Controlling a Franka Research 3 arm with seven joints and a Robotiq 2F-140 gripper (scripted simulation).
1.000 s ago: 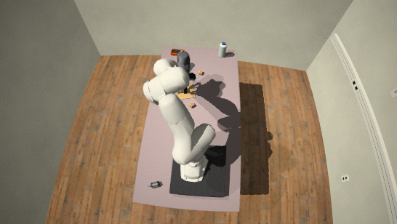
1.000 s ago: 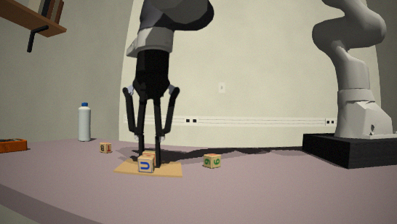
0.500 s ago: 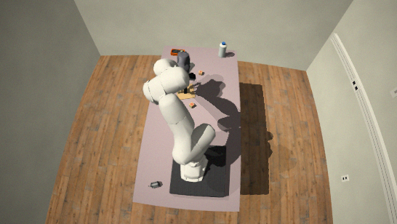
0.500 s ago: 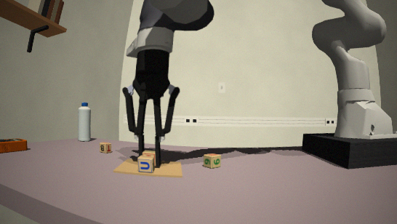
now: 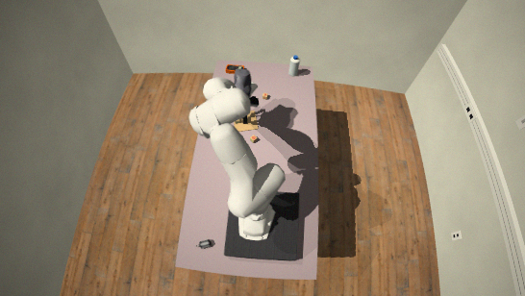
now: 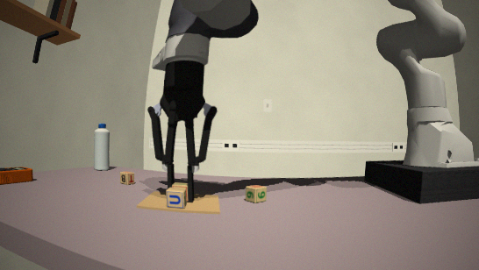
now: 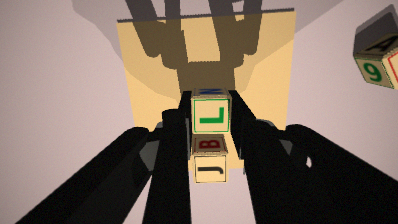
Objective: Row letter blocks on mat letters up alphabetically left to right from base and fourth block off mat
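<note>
The tan mat is 40 mm below my hand. The rest, counted from my hand: small dark object: 770 mm behind, 110 mm to the left, 20 mm below; then white bottle: 470 mm ahead, 280 mm to the right, 40 mm above; then block: 200 mm ahead, 100 mm to the right, 20 mm below.
</note>
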